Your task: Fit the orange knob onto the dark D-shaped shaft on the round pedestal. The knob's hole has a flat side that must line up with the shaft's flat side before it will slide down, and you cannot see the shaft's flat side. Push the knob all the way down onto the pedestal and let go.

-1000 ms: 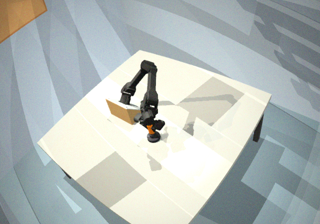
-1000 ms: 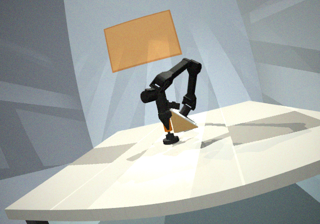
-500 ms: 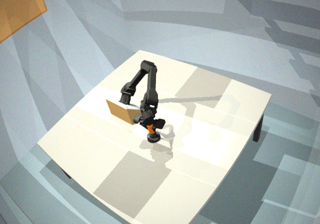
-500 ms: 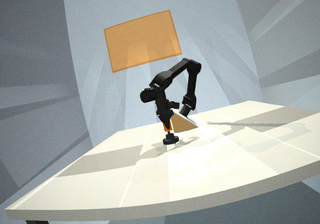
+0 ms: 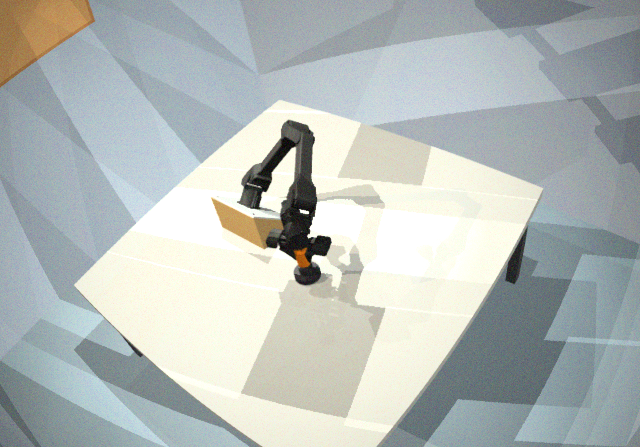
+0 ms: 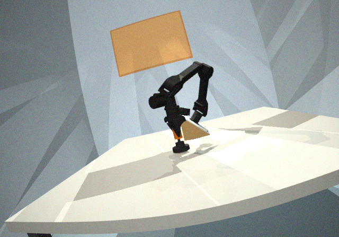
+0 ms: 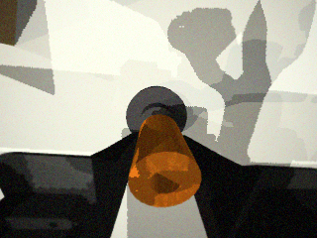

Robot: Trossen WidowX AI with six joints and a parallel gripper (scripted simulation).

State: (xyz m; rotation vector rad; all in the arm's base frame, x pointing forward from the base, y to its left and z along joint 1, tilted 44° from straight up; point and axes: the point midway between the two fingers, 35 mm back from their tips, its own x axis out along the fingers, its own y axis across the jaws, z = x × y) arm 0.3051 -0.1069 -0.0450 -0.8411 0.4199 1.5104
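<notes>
The orange knob lies 20 mm above my gripper tip. Also, from my gripper tip: round dark pedestal (40 mm below).
</notes>
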